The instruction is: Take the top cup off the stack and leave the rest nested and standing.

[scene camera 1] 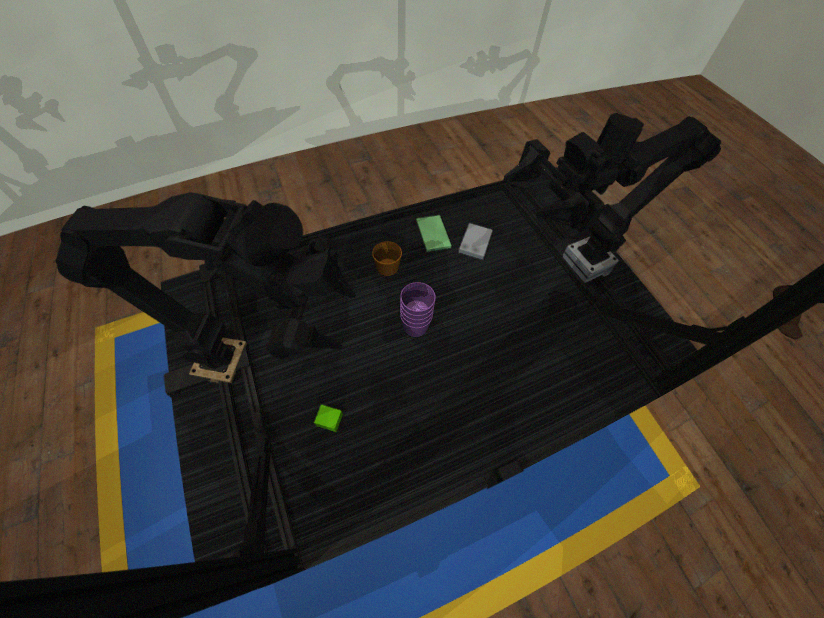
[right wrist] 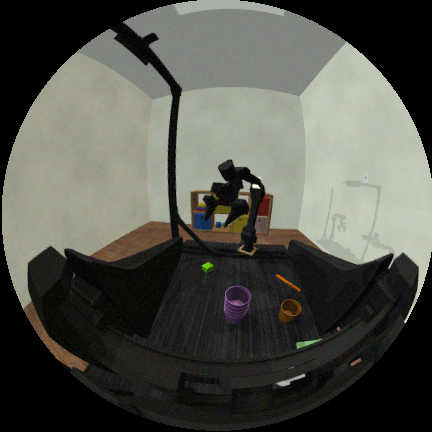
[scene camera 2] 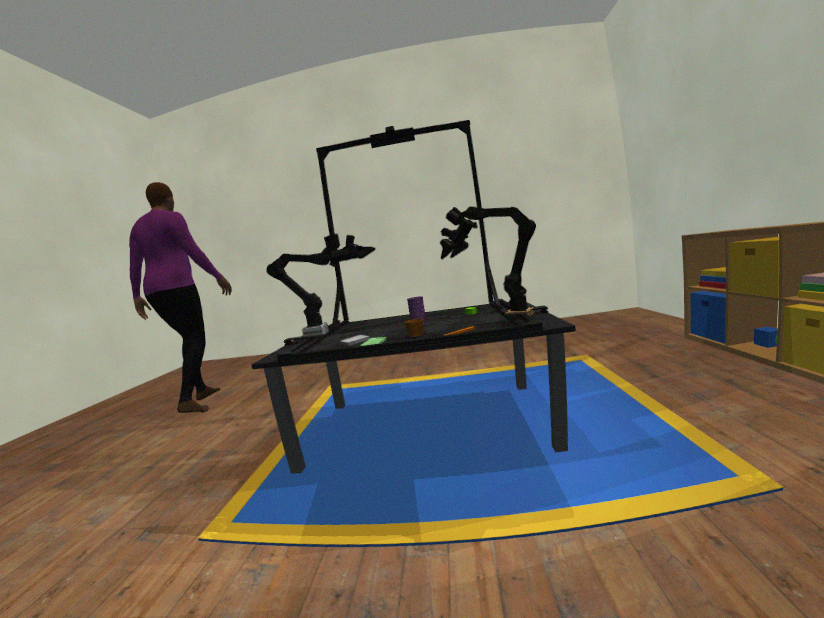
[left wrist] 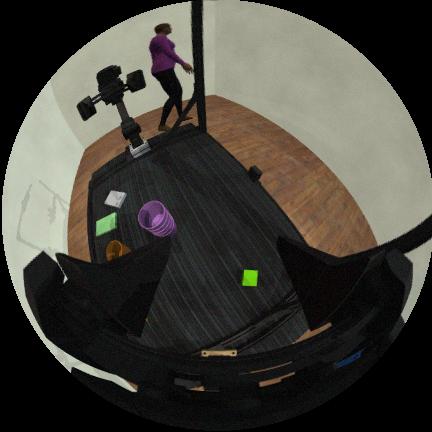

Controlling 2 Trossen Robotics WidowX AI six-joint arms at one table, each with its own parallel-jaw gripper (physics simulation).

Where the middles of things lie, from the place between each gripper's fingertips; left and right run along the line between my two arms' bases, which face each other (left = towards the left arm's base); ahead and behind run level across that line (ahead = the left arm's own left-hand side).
I see my left gripper 30 cm short of the orange cup (scene camera 1: pixel 387 255), 26 cm above it and 14 cm to the left of it.
Now: right hand 210 mm short of the orange cup, 180 mm to the right of it and 360 mm above it.
